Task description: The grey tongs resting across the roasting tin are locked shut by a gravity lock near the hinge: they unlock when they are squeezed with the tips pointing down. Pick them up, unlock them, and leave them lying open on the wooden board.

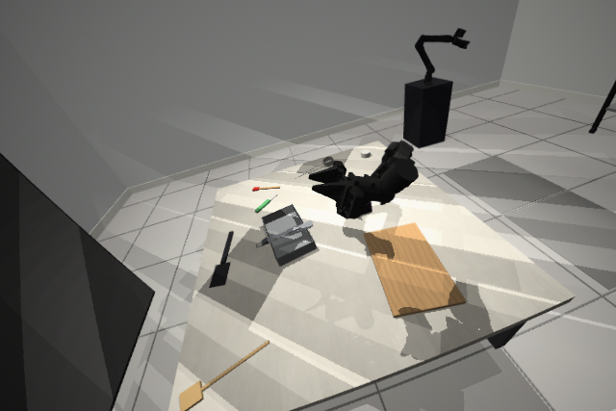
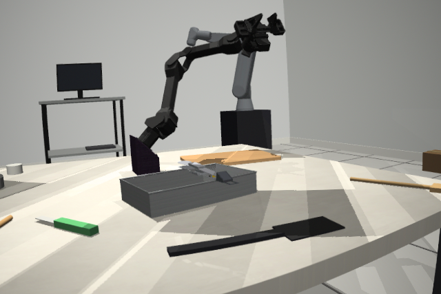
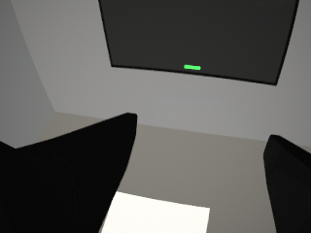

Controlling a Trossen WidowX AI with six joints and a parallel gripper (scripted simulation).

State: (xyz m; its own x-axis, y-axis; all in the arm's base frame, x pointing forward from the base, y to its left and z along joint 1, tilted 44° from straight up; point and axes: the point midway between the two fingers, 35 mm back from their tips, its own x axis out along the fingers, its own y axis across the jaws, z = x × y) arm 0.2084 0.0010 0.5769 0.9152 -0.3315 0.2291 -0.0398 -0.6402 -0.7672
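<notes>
Right now my gripper tip is 500 mm above the grey roasting tin, 360 mm to the left of it and 150 mm short of it. Also, from my gripper tip: black spatula (530 mm below, 490 mm ahead, 330 mm to the right); then wooden board (520 mm below, 290 mm behind, 40 mm to the right); then red-handled tool (850 mm to the right, 530 mm below, 280 mm ahead).
</notes>
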